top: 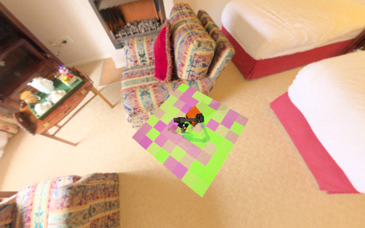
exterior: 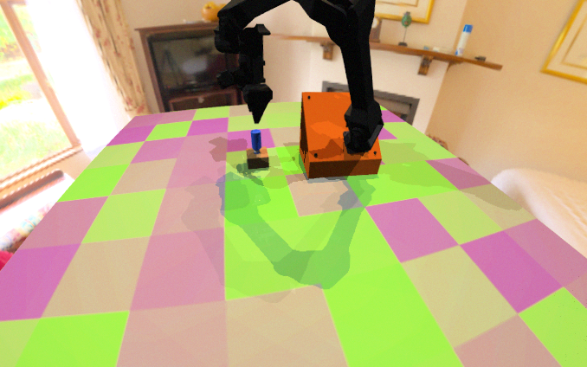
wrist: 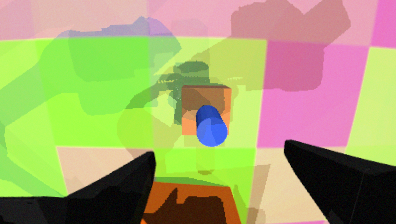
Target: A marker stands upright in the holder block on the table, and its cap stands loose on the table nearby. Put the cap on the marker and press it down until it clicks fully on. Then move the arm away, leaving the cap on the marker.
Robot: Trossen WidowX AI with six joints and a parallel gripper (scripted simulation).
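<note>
My gripper tip is 7 cm above the blue cap. The rest, counted from my gripper tip: brown holder block 13 cm below.
</note>
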